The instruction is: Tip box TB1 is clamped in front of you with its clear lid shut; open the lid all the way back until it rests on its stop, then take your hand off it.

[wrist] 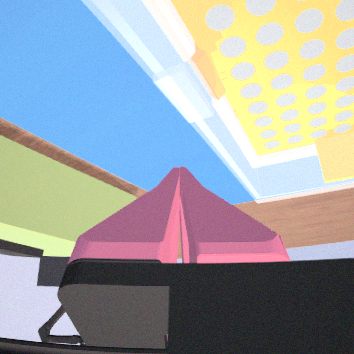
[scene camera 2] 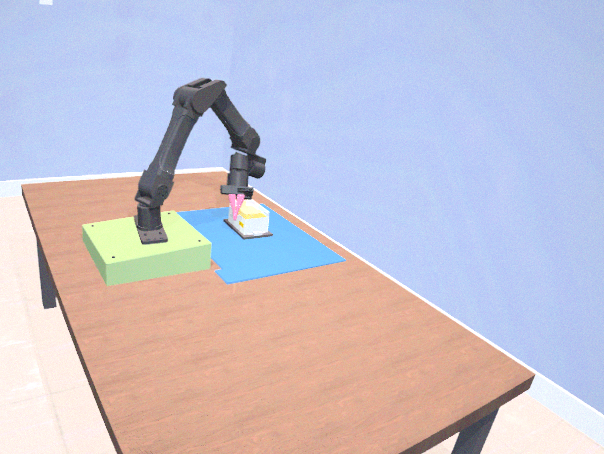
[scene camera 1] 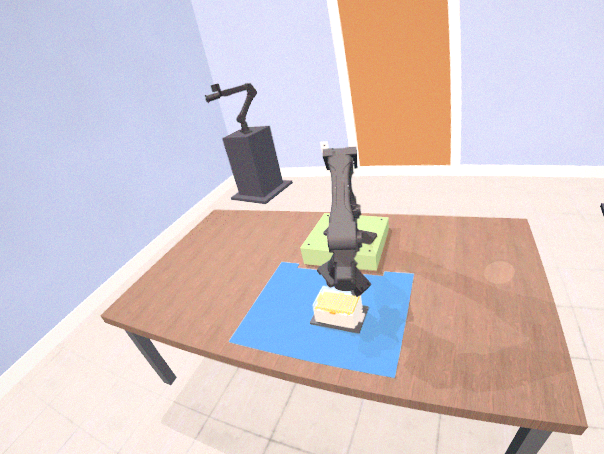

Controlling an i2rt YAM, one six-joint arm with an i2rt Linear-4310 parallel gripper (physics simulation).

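Seen in the pictures: gripper, fingertip midpoint: [wrist: 179, 177] [scene camera 2: 234, 220] [scene camera 1: 328, 282]; arm's base, link origin: [scene camera 2: 150, 229].
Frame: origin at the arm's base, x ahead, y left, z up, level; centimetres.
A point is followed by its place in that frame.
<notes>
Tip box TB1 [scene camera 1: 337, 318] {z -2.1, x 37.1, y 13.5 cm} [scene camera 2: 257, 228] {z -3.6, x 34.3, y 5.7 cm} is a white box on a dark base [scene camera 1: 334, 328] {z -5.7, x 38.3, y 12.6 cm}. Its yellow perforated rack [scene camera 1: 338, 302] [wrist: 300, 120] shows through the clear lid. The lid's clear tab [wrist: 184, 93] {z 1.6, x 29.0, y 12.6 cm} is on the robot's side of the box. The lid looks shut or nearly so; its exact angle is hard to tell. My gripper [scene camera 2: 235, 218] {z -0.1, x 26.2, y 4.9 cm} [wrist: 179, 177] {z -0.1, x 26.2, y 4.9 cm} is shut and empty, its pink fingers together and pointing down at the robot's side of the box, close to the lid's edge. Whether they touch it cannot be told. In scene camera 1 the gripper body hides the fingertips.
A blue mat [scene camera 1: 275, 320] {z -6.1, x 42.4, y -6.4 cm} [scene camera 2: 295, 250] {z -6.1, x 42.6, y -6.4 cm} [wrist: 60, 65] {z -6.1, x 20.8, y 8.5 cm} lies under the box on the wooden table [scene camera 1: 190, 280] {z -6.4, x 39.5, y -52.8 cm} [scene camera 2: 310, 350] {z -6.4, x 25.8, y -53.2 cm}. The arm stands on a green block [scene camera 1: 314, 257] {z -2.7, x 13.4, y -8.4 cm} [scene camera 2: 160, 268] {z -3.9, x 0.4, y -15.9 cm} [wrist: 45, 185] {z -3.6, x 11.9, y -0.4 cm} behind the mat. Another arm stands on a dark pedestal [scene camera 1: 254, 165] beyond the table.
</notes>
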